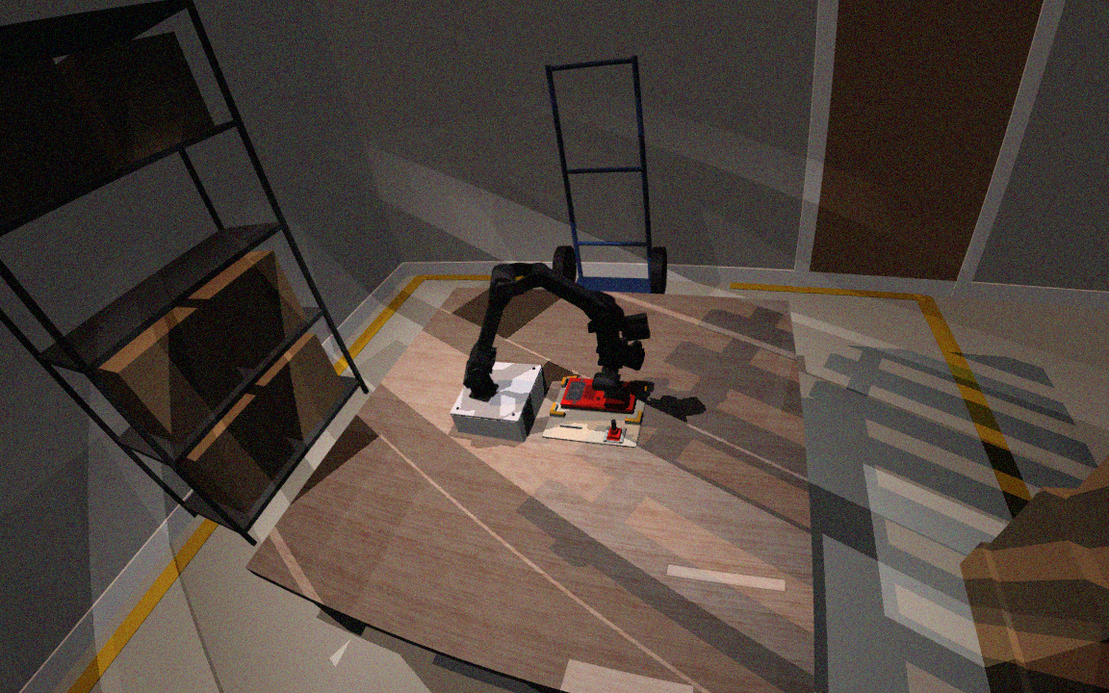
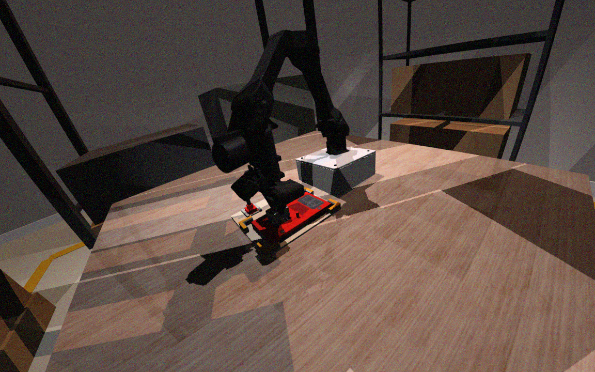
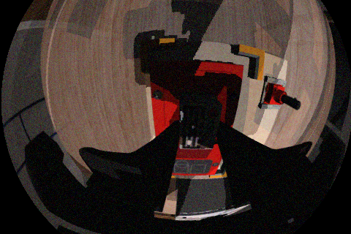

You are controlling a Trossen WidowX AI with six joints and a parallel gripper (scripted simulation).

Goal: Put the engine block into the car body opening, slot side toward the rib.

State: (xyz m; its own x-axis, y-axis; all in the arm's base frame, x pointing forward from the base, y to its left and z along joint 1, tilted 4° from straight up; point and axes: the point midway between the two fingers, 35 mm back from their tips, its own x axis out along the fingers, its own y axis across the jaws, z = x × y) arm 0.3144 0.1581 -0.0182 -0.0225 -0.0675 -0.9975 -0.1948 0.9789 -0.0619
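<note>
Now: gripper tip 10 mm above the grey engine block. The rest, counted from my gripper tip: dark post 50 mm ahead, 120 mm to the right, 20 mm below.
</note>
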